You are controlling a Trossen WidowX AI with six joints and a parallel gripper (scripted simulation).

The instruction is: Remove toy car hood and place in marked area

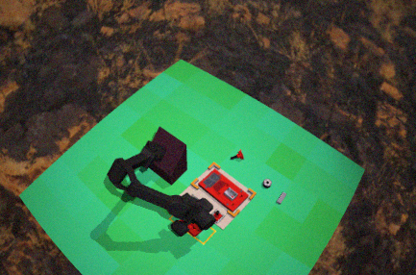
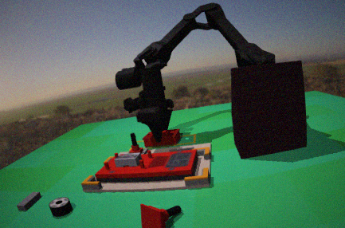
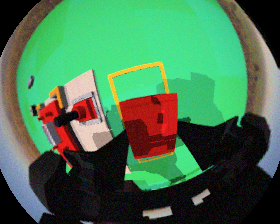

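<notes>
Now: the hood right at my gripper tip. From my gripper tip the other things lie so: grey ring 37 cm to the left, 14 cm ahead.
</notes>
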